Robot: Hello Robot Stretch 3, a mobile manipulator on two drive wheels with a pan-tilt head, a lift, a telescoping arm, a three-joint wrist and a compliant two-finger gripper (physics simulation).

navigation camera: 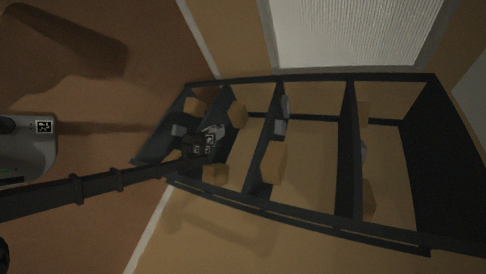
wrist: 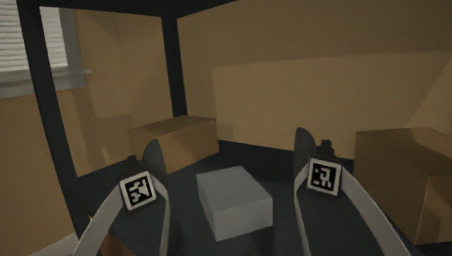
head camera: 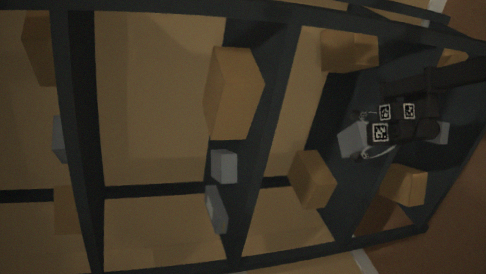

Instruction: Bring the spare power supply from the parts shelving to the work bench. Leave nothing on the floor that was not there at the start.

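Note:
A plain grey box (head camera: 350,143) (navigation camera: 217,131) (wrist: 235,202) lies on a board of the dark parts shelving (head camera: 77,125) (navigation camera: 346,150) (wrist: 46,100). I cannot tell whether it is the spare power supply. My gripper (head camera: 359,135) (navigation camera: 220,136) (wrist: 229,152) is open and empty. In the wrist view its two fingers stand on either side of the grey box, with a gap on each side. In the head view the gripper body hides the box's near end. The work bench does not show.
Brown boxes (head camera: 312,179) (head camera: 349,50) (wrist: 175,142) (wrist: 405,175) stand left and right of the gripper on the board. Other grey boxes (head camera: 223,166) (head camera: 216,209) (head camera: 441,133) lie on other levels. Shelf posts and a board overhead surround the gripper. A window (navigation camera: 350,32) is beside the shelving.

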